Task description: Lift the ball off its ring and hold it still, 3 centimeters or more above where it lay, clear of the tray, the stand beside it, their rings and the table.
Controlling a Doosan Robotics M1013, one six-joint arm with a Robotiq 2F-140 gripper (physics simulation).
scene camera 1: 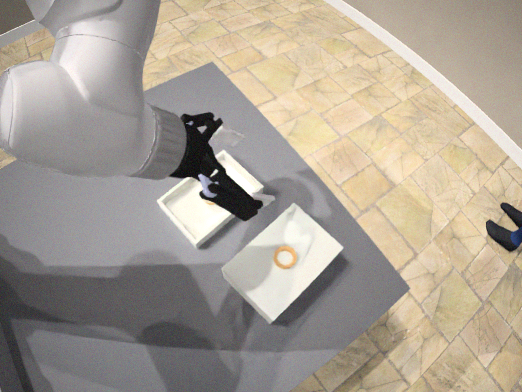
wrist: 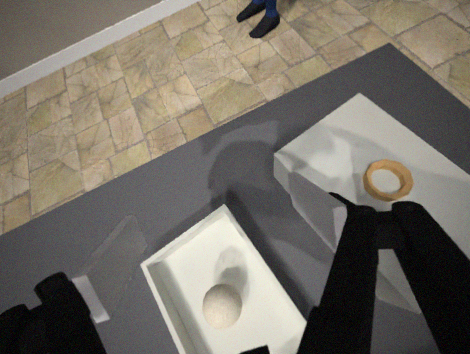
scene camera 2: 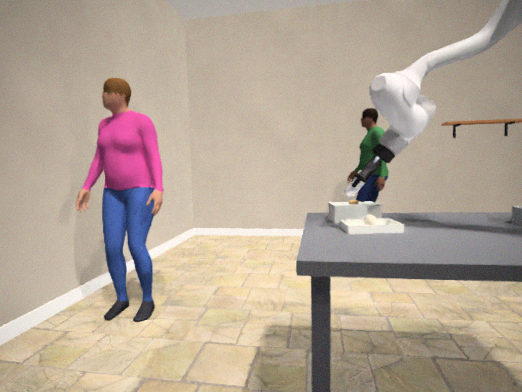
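The pale ball sits in the white tray. In scene camera 1 the gripper hides the ball, and a sliver of an orange ring shows in the tray. The white stand is beside the tray, with an empty orange ring on top. My gripper is open and empty. It is tilted, above the level of the tray and stand, with its fingers apart from the ball.
The tray and stand are on the grey table, near its edge. A person in pink stands on the floor left of the table. A person in green is behind the arm. A wooden shelf is on the back wall.
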